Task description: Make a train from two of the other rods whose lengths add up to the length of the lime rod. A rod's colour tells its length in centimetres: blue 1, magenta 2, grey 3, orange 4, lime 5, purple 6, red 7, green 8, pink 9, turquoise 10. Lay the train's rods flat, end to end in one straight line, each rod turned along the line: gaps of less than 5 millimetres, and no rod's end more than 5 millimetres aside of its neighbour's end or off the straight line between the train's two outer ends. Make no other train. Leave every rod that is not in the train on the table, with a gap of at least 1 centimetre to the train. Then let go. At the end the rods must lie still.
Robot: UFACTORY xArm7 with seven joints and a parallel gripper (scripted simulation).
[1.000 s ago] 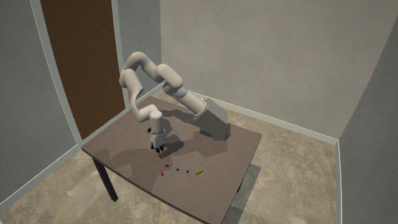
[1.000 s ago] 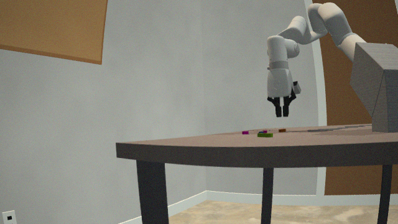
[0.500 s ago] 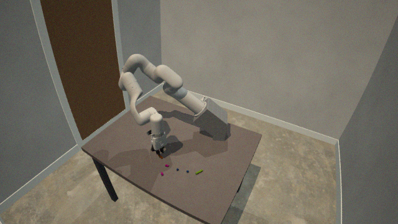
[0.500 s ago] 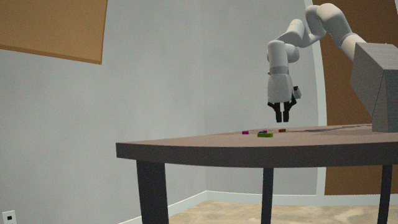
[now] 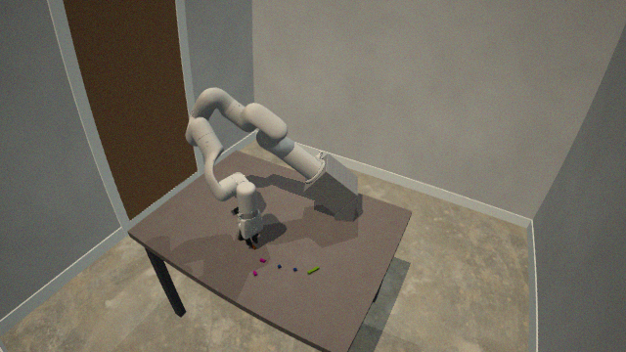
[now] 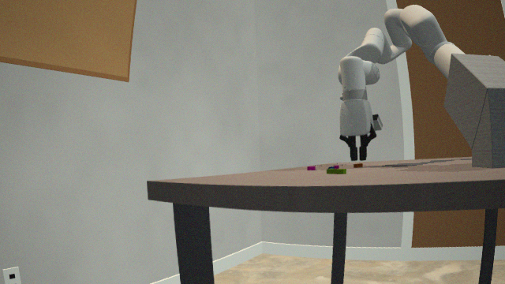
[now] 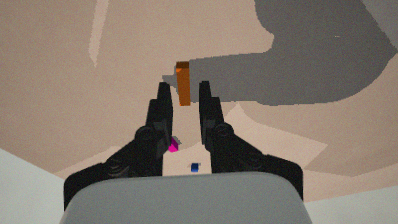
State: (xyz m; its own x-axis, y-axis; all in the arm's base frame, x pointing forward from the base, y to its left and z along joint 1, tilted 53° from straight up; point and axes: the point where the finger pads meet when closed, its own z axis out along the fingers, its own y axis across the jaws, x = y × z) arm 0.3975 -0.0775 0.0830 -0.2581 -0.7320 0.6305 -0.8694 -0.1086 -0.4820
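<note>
Right now my hand is 30 mm above the orange rod. From my hand the other things lie so: lime rod: 290 mm to the left, 30 mm below, 10 mm behind.
</note>
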